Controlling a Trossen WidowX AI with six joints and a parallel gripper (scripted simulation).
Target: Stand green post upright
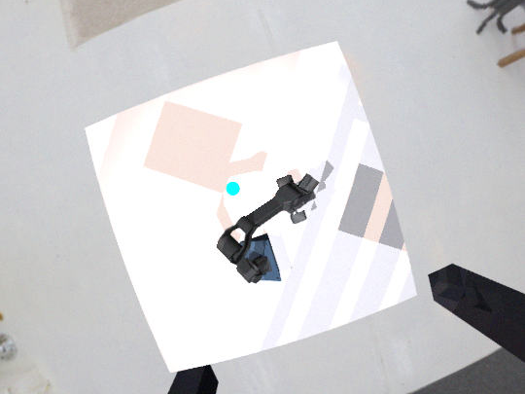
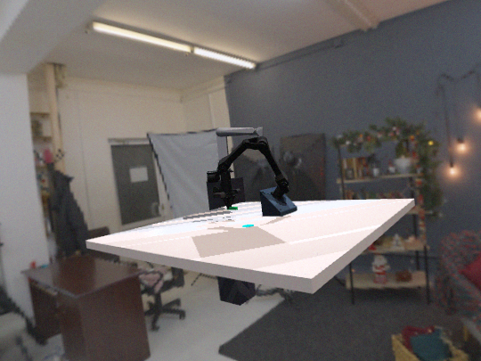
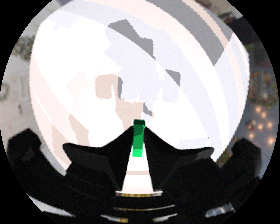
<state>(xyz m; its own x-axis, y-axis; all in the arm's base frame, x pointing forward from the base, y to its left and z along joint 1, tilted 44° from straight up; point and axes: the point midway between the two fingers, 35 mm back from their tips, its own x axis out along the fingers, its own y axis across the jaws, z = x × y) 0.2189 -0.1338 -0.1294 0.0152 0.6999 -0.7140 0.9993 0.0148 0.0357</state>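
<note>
The cyan circle is 22 cm to the left of my gripper tip, 12 cm ahead of it and 7 cm below it. Also, from my gripper tip: green post: 2 cm to the left.
</note>
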